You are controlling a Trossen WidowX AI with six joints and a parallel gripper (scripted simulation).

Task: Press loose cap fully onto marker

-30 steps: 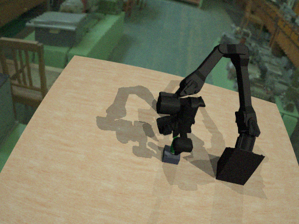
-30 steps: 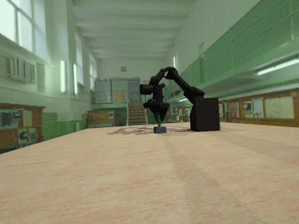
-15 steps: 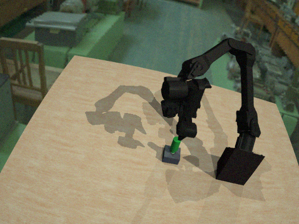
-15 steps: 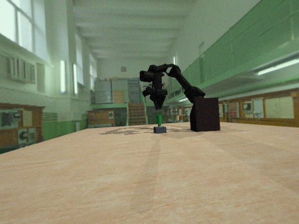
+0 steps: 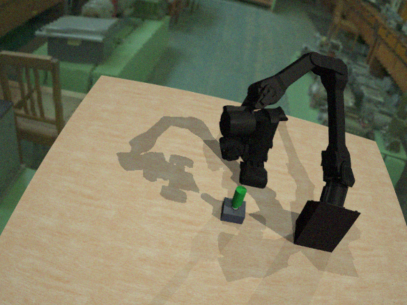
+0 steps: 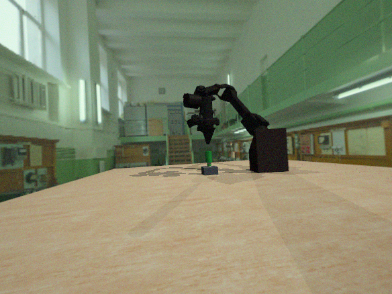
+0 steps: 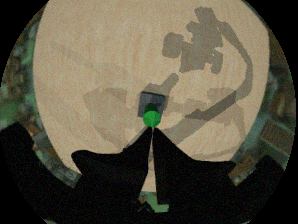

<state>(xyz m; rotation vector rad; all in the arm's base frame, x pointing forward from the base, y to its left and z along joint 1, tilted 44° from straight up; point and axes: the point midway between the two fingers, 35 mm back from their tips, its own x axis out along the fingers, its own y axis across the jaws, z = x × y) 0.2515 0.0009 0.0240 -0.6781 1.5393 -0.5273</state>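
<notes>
Right now my gripper tip is 60 mm above the green cap. The rest, counted from my gripper tip: white marker 70 mm below; then block 120 mm below.
</notes>
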